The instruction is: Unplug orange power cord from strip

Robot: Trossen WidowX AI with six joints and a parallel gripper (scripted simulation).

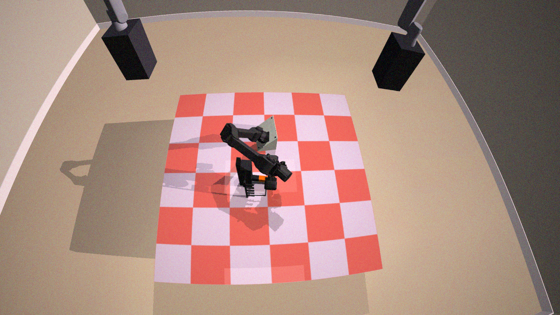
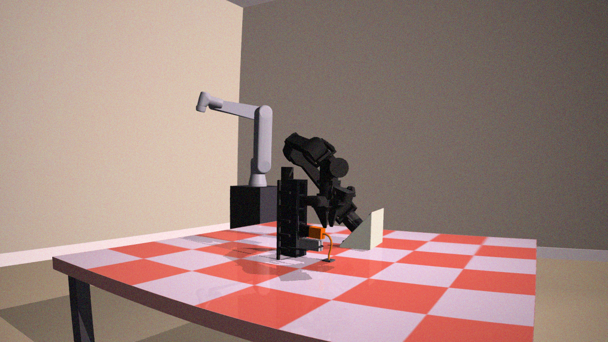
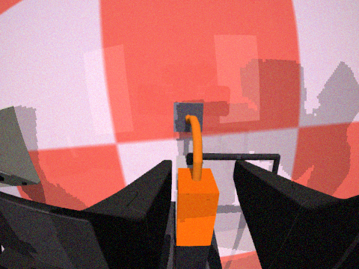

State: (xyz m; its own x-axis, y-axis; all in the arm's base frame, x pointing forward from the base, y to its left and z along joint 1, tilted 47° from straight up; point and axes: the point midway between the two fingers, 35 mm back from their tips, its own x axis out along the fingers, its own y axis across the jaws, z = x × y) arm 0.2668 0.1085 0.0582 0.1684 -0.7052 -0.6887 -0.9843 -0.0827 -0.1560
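The orange plug lies 60 mm to the right of my gripper tip and 10 mm below it. Round my gripper tip: black power strip 10 mm behind, 140 mm to the right, 20 mm above.
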